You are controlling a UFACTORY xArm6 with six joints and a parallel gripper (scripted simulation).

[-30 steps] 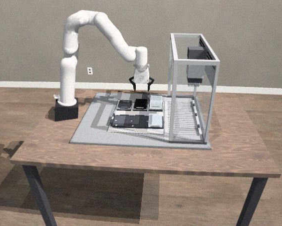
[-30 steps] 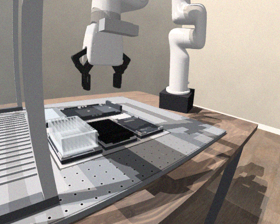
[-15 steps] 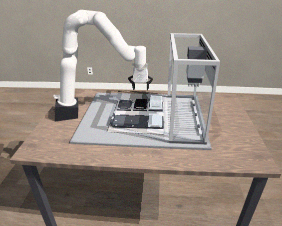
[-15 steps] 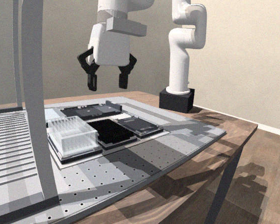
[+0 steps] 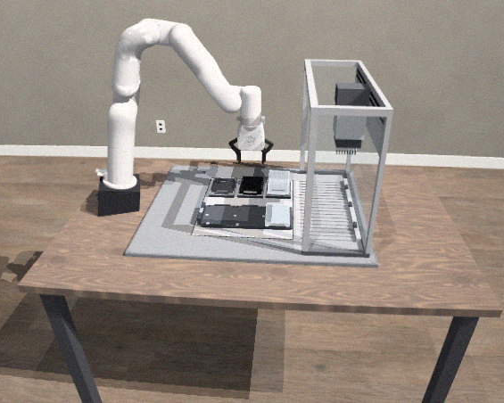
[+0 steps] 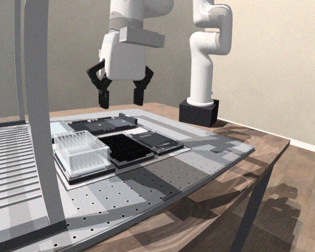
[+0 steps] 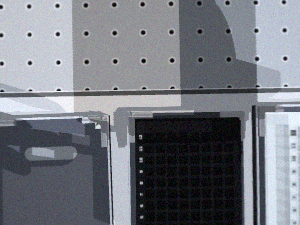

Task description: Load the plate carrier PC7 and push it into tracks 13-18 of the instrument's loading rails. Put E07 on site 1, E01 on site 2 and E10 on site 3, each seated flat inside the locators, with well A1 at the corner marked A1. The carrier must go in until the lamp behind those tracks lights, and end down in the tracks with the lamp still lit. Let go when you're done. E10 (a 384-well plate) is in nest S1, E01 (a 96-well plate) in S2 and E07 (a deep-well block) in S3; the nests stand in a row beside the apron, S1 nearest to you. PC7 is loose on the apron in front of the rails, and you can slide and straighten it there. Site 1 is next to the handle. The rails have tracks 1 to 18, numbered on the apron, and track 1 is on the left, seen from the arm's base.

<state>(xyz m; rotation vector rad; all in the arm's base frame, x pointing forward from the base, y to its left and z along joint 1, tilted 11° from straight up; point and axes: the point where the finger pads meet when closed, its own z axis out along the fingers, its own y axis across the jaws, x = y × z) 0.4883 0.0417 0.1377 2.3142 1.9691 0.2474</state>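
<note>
My hand is 11 cm above the black 96-well plate E01. Also, from my hand: nest S2: 12 cm below; then deep-well block E07: 11 cm ahead, 9 cm below, 1 cm to the right; then corner mark: 12 cm below, 6 cm to the right, 5 cm behind.
</note>
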